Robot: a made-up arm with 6 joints.
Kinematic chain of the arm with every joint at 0, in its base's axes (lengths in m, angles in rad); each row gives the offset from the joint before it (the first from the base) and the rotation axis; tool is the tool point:
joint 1: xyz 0 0 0.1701 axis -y
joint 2: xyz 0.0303 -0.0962 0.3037 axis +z
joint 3: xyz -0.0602 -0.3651 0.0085 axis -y
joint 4: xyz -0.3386 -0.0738 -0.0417 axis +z
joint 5: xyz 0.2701 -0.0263 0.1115 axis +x
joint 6: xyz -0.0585 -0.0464 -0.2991 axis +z
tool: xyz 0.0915 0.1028 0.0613
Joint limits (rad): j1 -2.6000..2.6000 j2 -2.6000..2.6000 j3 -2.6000..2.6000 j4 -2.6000..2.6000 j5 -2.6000..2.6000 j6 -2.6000..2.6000
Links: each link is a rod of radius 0.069 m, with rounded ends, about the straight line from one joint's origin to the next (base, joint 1, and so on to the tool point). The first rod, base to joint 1, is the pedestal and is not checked.
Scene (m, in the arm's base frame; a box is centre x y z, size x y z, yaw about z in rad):
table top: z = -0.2
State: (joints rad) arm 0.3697 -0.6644 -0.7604 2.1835 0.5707 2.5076
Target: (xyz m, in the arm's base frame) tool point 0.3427 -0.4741 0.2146
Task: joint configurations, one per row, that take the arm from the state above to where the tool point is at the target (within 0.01 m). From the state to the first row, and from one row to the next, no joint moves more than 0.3 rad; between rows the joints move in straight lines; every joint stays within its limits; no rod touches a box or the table.
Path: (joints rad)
1: 0.2359 -0.4012 -0.6897 2.0935 0.4540 2.5208
2: 0.1020 -0.1380 -0.6189 2.0036 0.3374 2.5340
3: -0.0318 0.1252 -0.5482 1.9136 0.2207 2.5472
4: -0.1656 0.3884 -0.4775 1.8237 0.1040 2.5604
5: -0.2995 0.6517 -0.4067 1.7337 -0.0127 2.5736
6: -0.4333 0.9149 -0.3360 1.6437 -0.1293 2.5868
7: -0.5671 1.1781 -0.2652 1.5538 -0.2460 2.6000

